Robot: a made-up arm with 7 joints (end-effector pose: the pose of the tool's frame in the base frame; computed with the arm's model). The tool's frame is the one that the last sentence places. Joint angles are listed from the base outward.
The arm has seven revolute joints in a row. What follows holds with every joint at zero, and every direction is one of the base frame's. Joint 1 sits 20 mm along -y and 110 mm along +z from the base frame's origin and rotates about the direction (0, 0.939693, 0.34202), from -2.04 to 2.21 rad. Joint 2 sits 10 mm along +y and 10 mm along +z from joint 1 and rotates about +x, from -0.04 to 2.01 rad. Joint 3 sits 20 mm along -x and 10 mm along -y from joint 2 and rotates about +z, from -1.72 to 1.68 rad. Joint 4 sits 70 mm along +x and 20 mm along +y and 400 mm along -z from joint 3 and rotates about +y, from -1.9 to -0.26 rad. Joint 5 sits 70 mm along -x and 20 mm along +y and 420 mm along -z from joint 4 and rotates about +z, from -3.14 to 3.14 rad. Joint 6 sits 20 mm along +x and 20 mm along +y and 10 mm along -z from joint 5 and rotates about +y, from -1.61 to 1.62 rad. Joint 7 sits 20 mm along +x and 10 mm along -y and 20 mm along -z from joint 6 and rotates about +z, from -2.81 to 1.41 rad. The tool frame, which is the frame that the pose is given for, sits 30 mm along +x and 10 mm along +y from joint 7; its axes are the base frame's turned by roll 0, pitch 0 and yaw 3.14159 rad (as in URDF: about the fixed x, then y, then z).
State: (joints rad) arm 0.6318 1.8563 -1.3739 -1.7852 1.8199 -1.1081 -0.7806
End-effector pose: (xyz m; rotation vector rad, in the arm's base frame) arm -0.1429 0.5000 -0.2139 -0.6963 -0.7448 2.4798
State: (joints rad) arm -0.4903 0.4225 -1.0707 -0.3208 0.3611 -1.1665 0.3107
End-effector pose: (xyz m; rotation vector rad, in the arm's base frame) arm 0.4905 0.1517 -0.4958 -1.7508 0.4955 1.6461
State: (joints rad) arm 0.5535 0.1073 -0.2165 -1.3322 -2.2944 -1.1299 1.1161
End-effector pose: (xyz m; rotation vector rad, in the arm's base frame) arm 0.0893 -0.0303 -0.5949 -0.4212 0.6854 1.4942
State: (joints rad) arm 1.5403 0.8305 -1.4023 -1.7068 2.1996 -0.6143 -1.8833
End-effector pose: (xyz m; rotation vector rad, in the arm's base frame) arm -0.5933 -0.1807 -0.1340 0.7859 0.5967 2.7828
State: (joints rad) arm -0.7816 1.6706 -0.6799 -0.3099 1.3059 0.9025 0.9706
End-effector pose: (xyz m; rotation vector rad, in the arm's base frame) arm 0.2456 0.8118 0.3208 0.8700 0.3251 -1.0830
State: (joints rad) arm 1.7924 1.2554 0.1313 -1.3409 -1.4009 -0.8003 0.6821
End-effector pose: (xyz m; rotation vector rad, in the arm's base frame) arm -0.3747 0.5262 -0.0908 0.5770 0.6144 1.7032
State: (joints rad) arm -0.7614 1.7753 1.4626 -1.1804 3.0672 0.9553 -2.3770
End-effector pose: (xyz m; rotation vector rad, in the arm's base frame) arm -0.2670 0.5657 0.5764 -2.2353 -1.0561 -1.1593
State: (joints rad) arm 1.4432 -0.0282 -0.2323 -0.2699 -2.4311 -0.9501 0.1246
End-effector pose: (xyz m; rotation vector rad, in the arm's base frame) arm -0.7220 -0.2823 -0.1386 -0.1240 1.9726 1.1909
